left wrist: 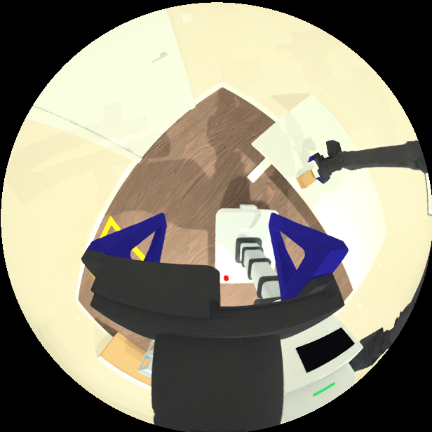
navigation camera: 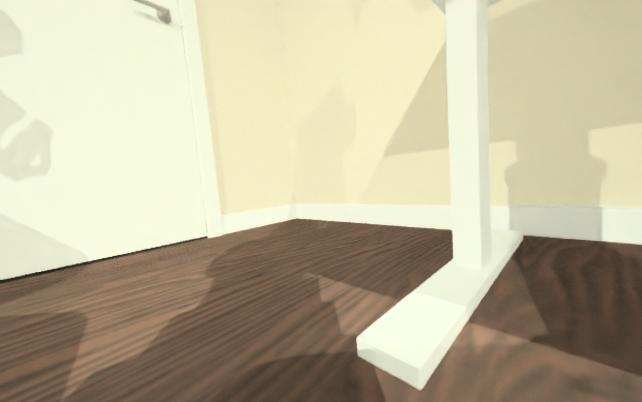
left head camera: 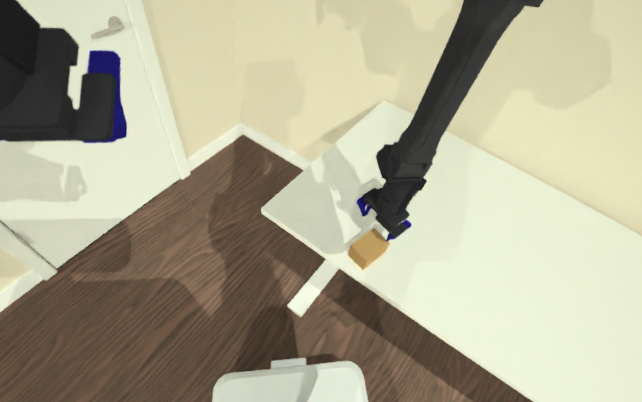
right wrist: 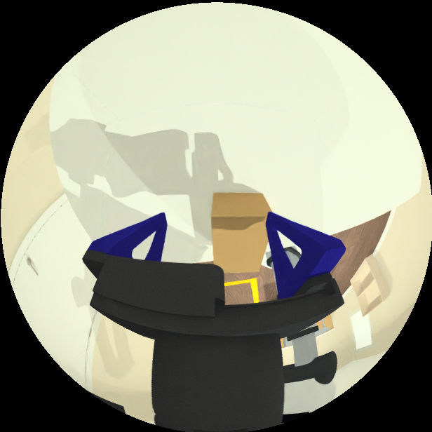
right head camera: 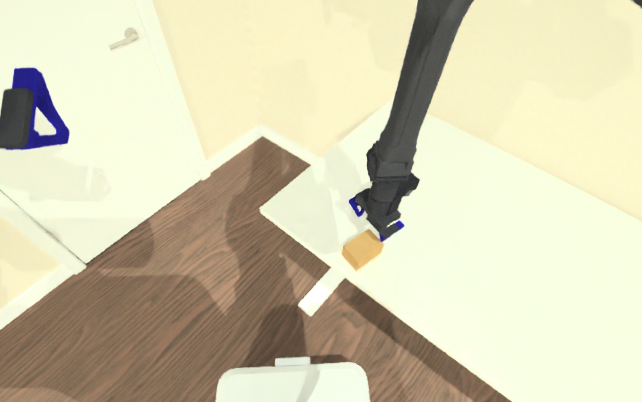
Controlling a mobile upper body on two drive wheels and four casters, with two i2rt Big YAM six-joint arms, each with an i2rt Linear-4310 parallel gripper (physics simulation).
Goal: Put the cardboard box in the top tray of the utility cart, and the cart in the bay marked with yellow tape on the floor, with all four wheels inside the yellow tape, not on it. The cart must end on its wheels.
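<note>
The tan cardboard box point(left head camera: 368, 248) point(right head camera: 362, 249) point(left wrist: 306, 179) point(right wrist: 237, 245) lies near the edge of the white table point(left head camera: 525, 260) point(right head camera: 500, 280) point(right wrist: 225, 75). My right gripper point(left head camera: 378, 222) point(right head camera: 372, 220) point(left wrist: 312, 169) point(right wrist: 216, 217) is open and empty, close beside the box; in its wrist view one finger overlaps the box's right edge. My left gripper point(left wrist: 217, 218) is open and empty, high above the floor. Yellow tape point(left wrist: 111, 223) point(right wrist: 255, 290) shows on the floor, partly hidden by my grippers. I cannot clearly make out the utility cart; a pale grey frame point(left wrist: 146, 361) shows partly at the lower left of the left wrist view.
The table's white foot point(left head camera: 315, 287) point(right head camera: 320, 292) point(left wrist: 259, 171) point(navigation camera: 415, 325) juts out over the floor, below its leg point(navigation camera: 467, 150). My white base point(left head camera: 290, 385) point(right head camera: 292, 385) point(left wrist: 227, 225) stands near it. A white door point(left head camera: 40, 175) point(navigation camera: 100, 125) is at the left. A wooden shelf point(right wrist: 361, 280) shows at the right.
</note>
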